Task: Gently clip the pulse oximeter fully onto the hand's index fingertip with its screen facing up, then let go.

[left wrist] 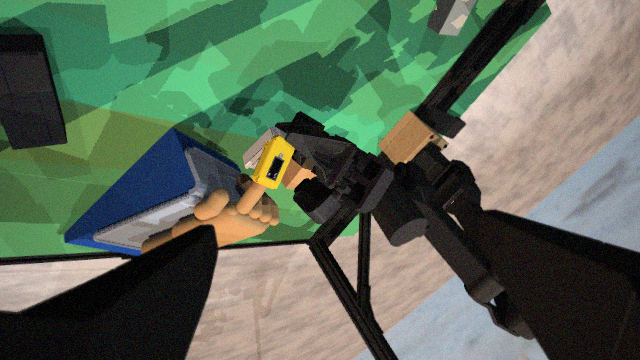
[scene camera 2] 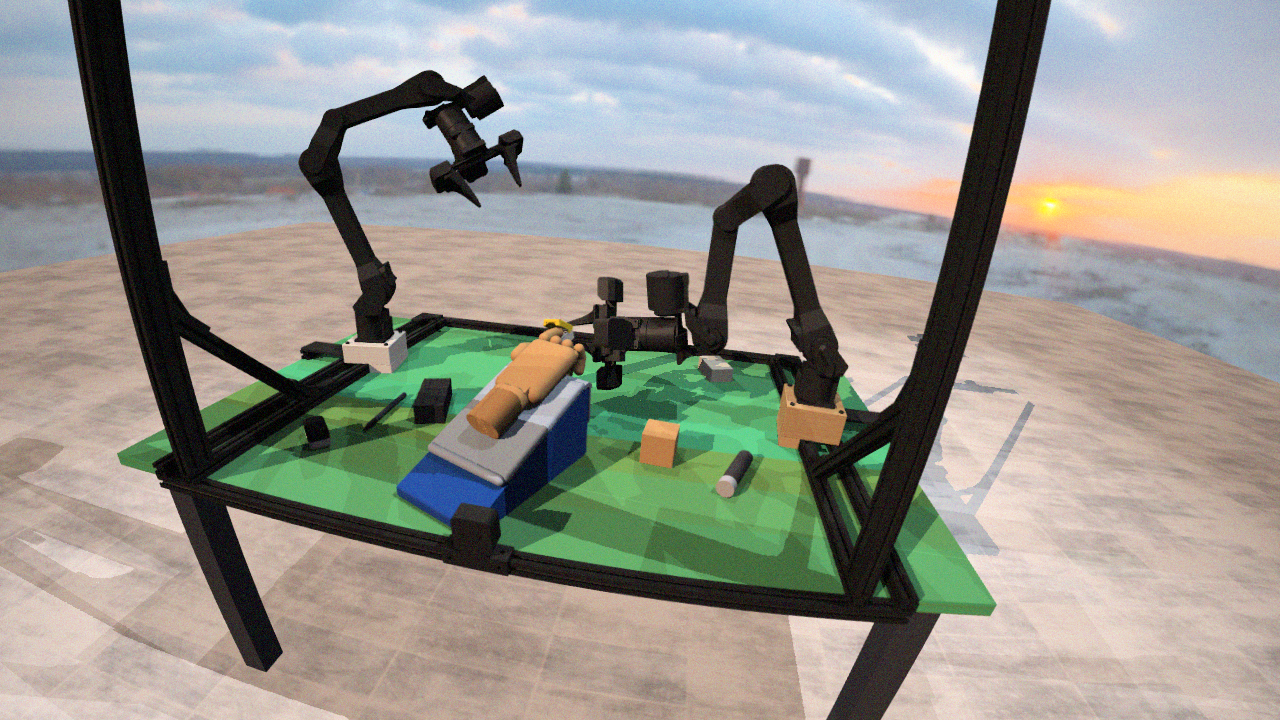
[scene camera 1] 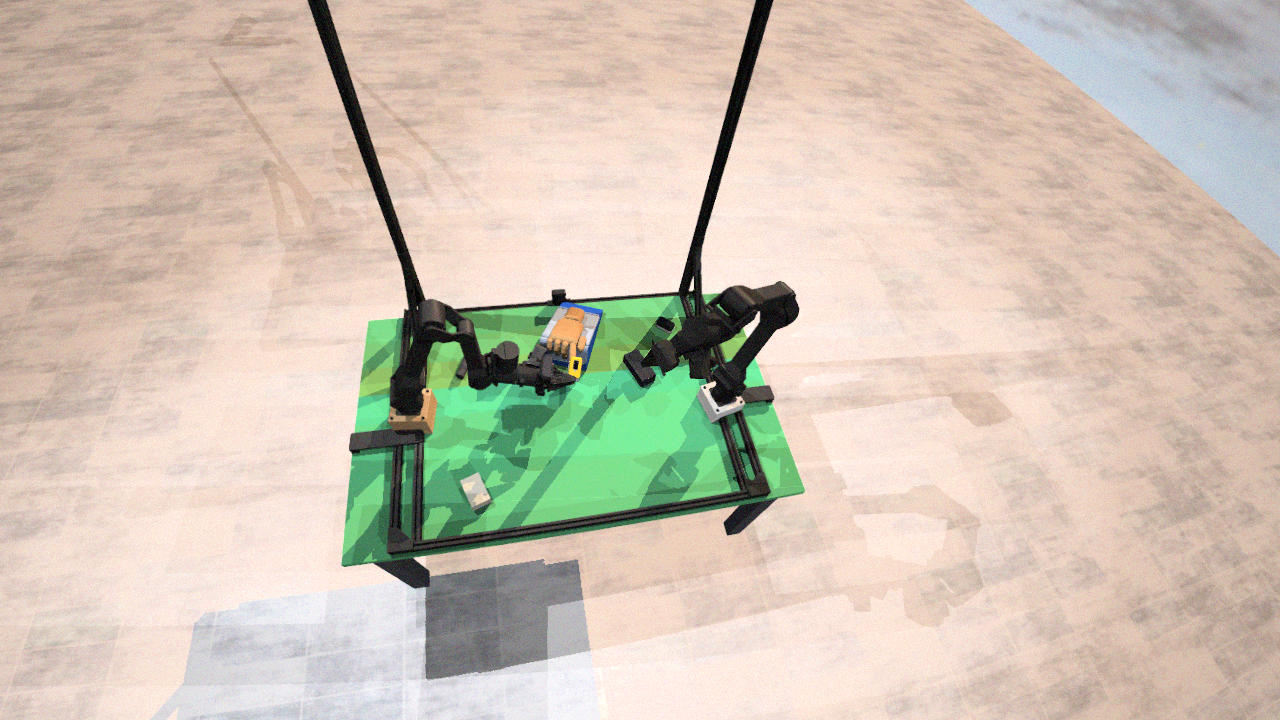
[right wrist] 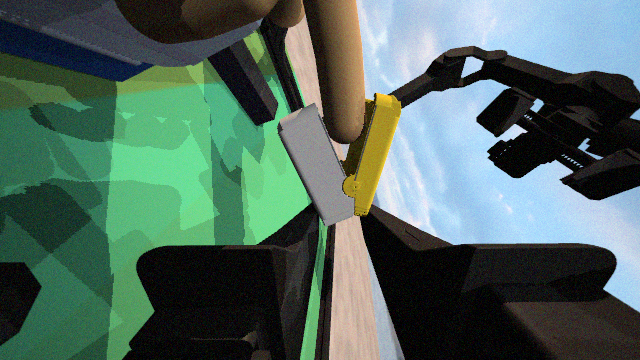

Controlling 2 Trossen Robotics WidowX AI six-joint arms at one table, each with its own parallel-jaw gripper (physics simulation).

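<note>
The pulse oximeter has a yellow upper half with a dark screen facing up and a grey lower half. The tan hand lies palm-down on a wedge. Its index finger reaches between the open jaws; in the right wrist view a gap shows between the fingertip and the hinge. My right gripper is shut on the oximeter's hinge end. My left gripper is open and empty, high above the table.
The blue wedge has a grey top. A black block, a pen and a small dark item lie beside it. An orange cube, a cylinder and a grey-white box stand elsewhere.
</note>
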